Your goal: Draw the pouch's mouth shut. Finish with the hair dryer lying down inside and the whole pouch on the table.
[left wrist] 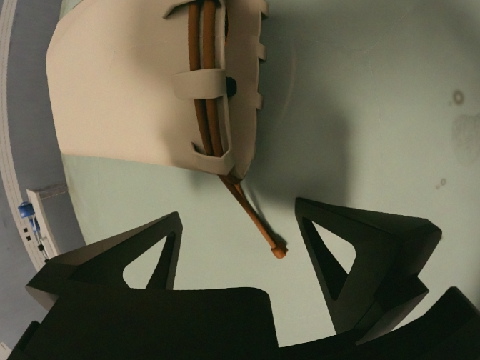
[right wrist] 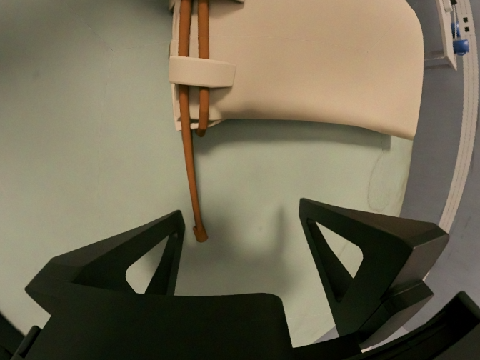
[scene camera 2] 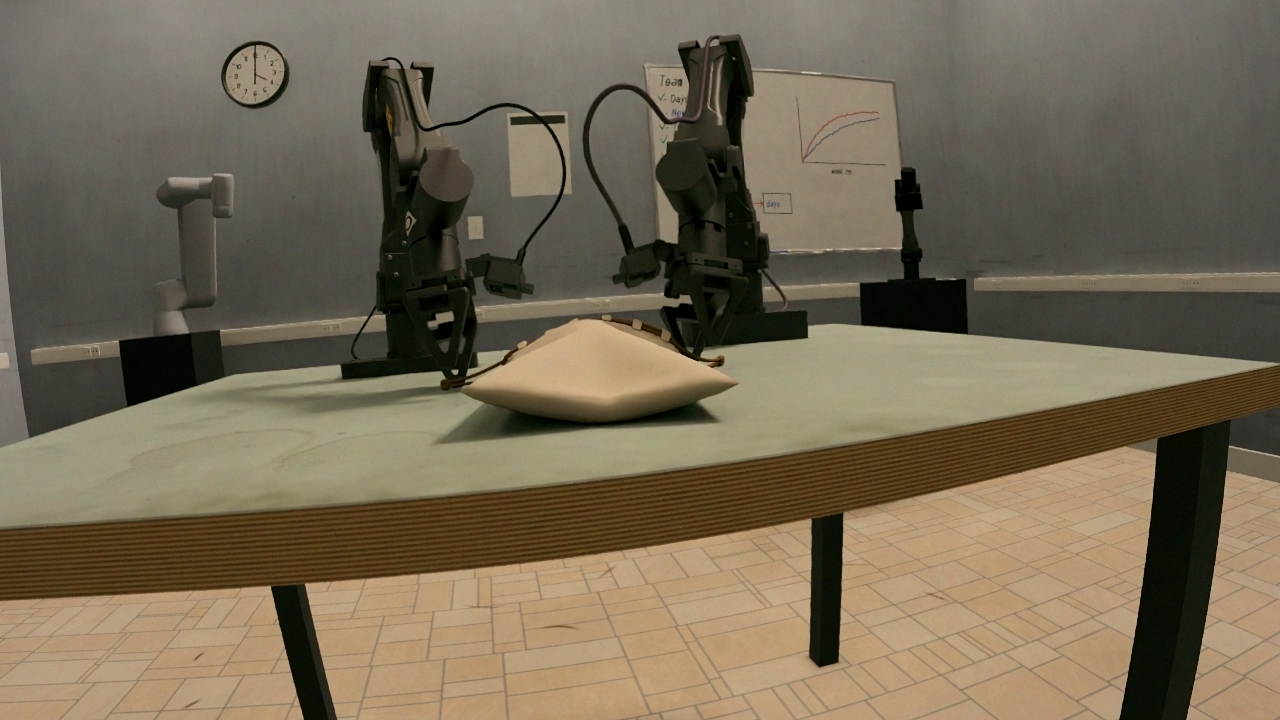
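Observation:
The cream pouch [scene camera 2: 599, 376] [left wrist: 120, 100] [right wrist: 320, 75] lies on the table, its mouth edge toward the arms. A brown drawstring runs through its loops. One cord end [scene camera 2: 718, 360] [left wrist: 280, 250] sticks out beside the left gripper [scene camera 2: 693, 346] [left wrist: 237, 207], which is open and empty, the cord tip between its spread fingers in the left wrist view. The other cord end [scene camera 2: 452, 383] [right wrist: 200, 234] sticks out by the right gripper [scene camera 2: 457, 371] [right wrist: 241, 206], also open and empty, the tip close to one finger. A dark bit of the hair dryer [left wrist: 231, 86] shows in the partly open mouth; the rest is hidden.
The green table [scene camera 2: 895, 385] has a thick wooden edge [scene camera 2: 626, 528] at the front of the scene view. Both arms stand at its back. A white robot arm [scene camera 2: 198, 250] at the left and a black one [scene camera 2: 910, 223] at the right stand on pedestals beyond the table.

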